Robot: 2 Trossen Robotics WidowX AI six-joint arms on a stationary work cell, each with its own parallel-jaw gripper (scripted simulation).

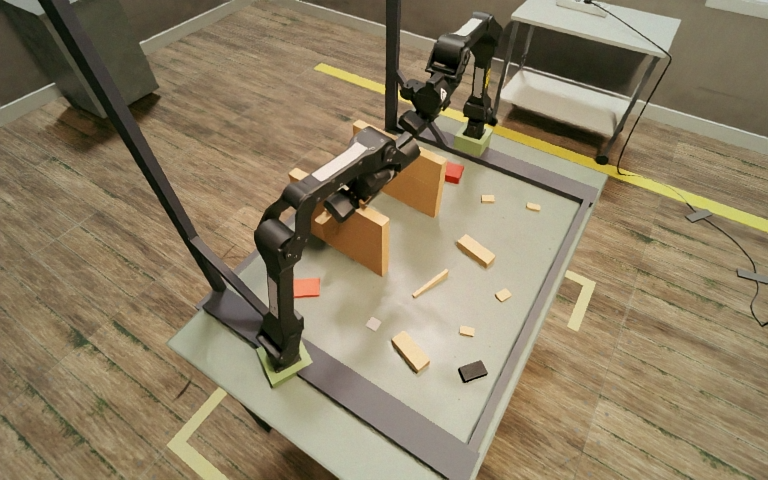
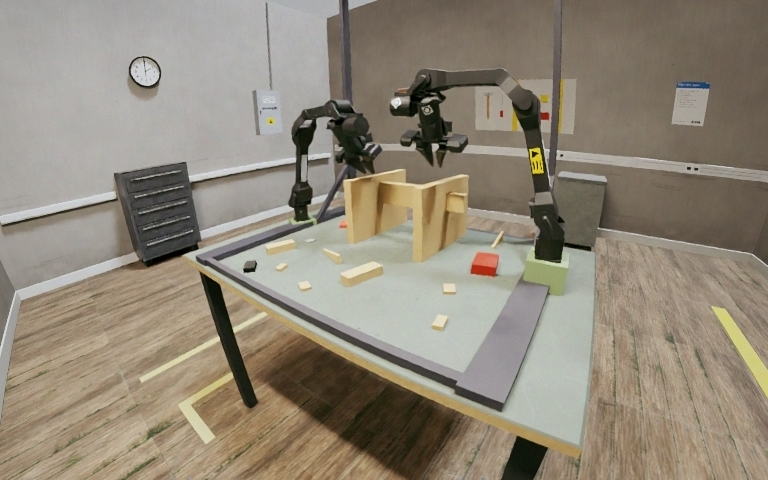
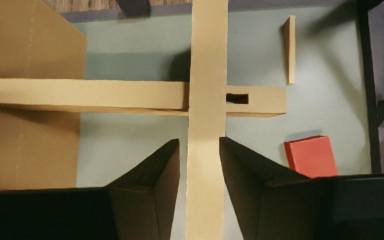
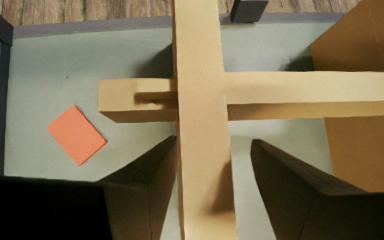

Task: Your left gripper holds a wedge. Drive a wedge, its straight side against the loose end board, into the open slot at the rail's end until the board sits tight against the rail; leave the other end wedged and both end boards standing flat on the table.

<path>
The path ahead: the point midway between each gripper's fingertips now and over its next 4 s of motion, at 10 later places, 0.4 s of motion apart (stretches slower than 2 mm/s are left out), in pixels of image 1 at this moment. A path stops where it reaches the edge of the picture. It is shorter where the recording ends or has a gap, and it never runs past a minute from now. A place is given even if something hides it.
My left gripper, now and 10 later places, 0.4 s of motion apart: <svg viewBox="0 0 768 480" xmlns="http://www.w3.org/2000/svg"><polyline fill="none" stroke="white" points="410,133 410,135 410,136 399,132 378,124 363,112 360,112 368,127 375,138 376,138 377,141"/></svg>
My right gripper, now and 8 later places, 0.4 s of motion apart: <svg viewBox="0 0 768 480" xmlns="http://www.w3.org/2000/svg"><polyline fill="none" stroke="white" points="350,198 356,191 357,190 367,192 387,192 403,193 412,197 416,201 416,202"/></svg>
</path>
